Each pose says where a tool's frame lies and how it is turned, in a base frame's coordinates. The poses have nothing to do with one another.
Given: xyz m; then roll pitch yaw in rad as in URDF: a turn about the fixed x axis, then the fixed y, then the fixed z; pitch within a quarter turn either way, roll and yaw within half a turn.
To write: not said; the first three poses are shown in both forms.
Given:
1: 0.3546 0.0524 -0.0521 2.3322 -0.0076 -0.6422
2: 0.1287 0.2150 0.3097 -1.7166 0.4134 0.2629
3: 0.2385 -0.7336 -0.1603 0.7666 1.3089 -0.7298
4: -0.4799 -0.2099 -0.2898 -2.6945 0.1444 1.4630
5: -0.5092 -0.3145 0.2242 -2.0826 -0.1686 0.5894
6: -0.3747 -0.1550 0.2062 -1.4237 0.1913 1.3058
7: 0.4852 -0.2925 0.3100 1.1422 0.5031 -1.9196
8: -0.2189 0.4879 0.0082 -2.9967 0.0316 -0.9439
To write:
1: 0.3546 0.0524 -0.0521 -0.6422 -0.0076 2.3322
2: 0.1287 0.2150 0.3097 0.2629 0.4134 -1.7166
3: 0.2385 -0.7336 -0.1603 -0.7298 1.3089 0.7666
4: -0.4799 -0.2099 -0.2898 1.4630 0.1444 -2.6945
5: -0.5092 -0.3145 0.2242 0.5894 -0.1686 -2.0826
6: -0.3747 -0.1550 0.2062 1.3058 0.1913 -1.4237
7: 0.4852 -0.2925 0.3100 -1.9196 0.5031 1.1422
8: -0.2189 0.4879 0.0082 -0.9439 0.0316 -2.9967
